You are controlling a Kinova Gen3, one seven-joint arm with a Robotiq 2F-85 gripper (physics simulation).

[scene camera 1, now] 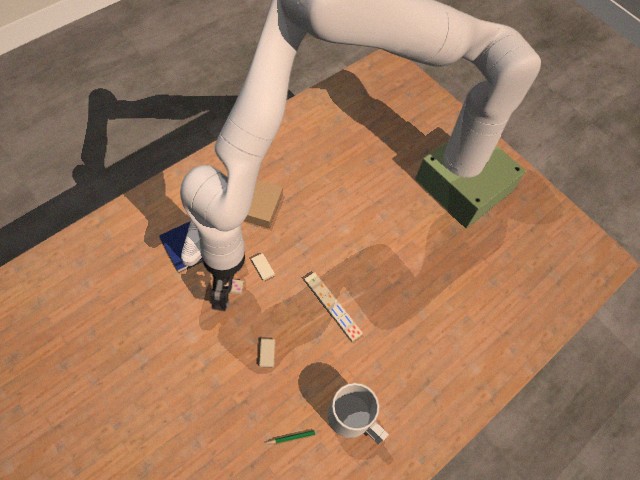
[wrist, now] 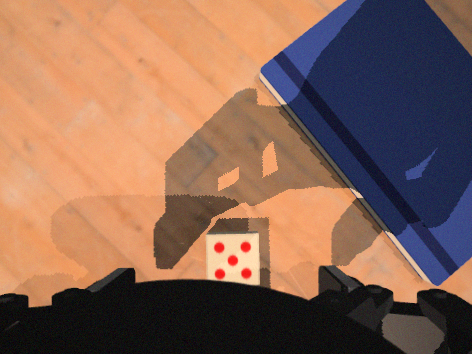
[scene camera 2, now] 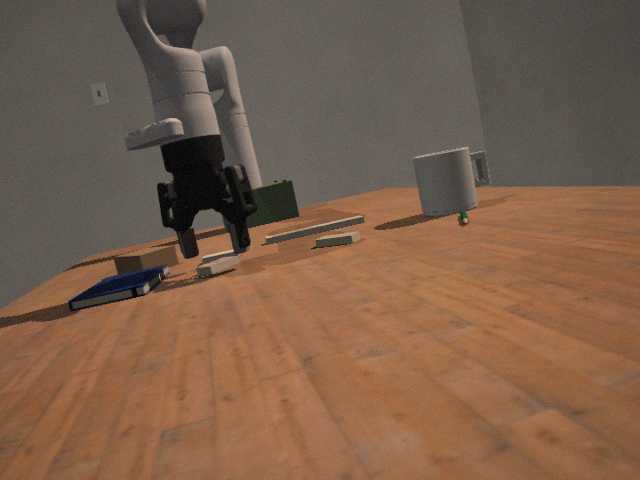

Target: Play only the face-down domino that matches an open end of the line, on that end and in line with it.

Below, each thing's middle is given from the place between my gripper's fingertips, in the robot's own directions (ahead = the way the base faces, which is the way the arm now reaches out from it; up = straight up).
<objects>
The grey mug (scene camera 2: 446, 185) lies 35 cm to the left of my hand, 7 cm behind it and 3 cm above it. Also, from my hand: tan box (scene camera 2: 151, 257): 15 cm behind, 13 cm to the right.
</objects>
